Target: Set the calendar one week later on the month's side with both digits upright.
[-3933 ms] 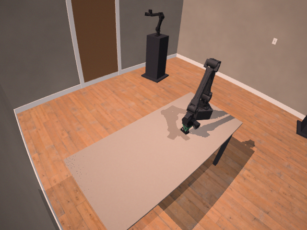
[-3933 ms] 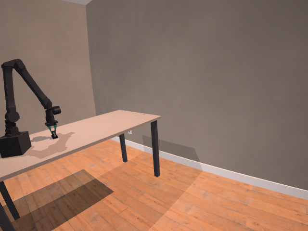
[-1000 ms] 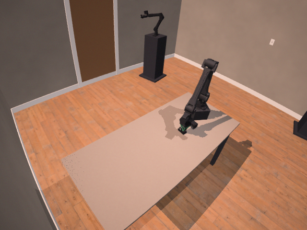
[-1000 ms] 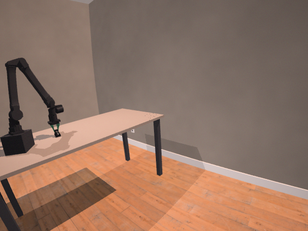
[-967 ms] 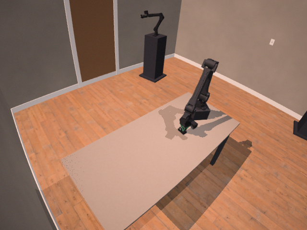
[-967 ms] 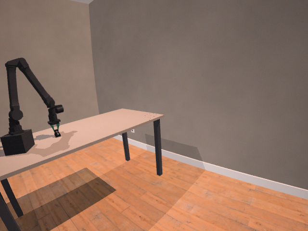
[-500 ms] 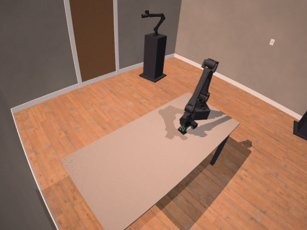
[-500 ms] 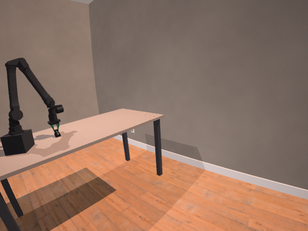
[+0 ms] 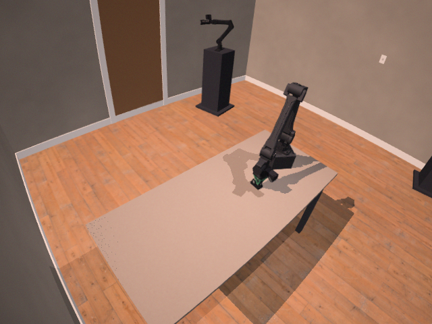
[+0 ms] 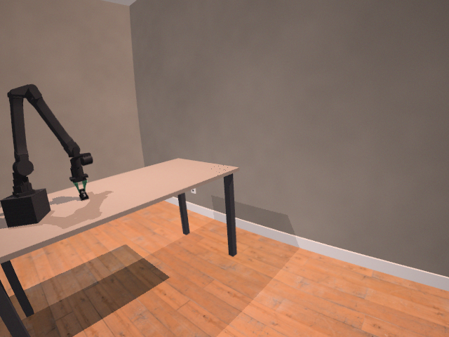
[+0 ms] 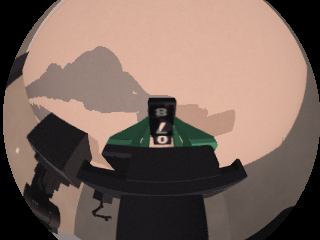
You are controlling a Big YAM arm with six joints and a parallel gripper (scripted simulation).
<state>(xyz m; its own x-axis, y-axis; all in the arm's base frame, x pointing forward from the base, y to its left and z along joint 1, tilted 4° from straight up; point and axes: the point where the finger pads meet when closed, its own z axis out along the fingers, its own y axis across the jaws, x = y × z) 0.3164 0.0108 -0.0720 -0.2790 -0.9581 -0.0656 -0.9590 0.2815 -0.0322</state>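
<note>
Now: the dark calendar tray 2 cm to the right of my hand and 3 cm below it.
</note>
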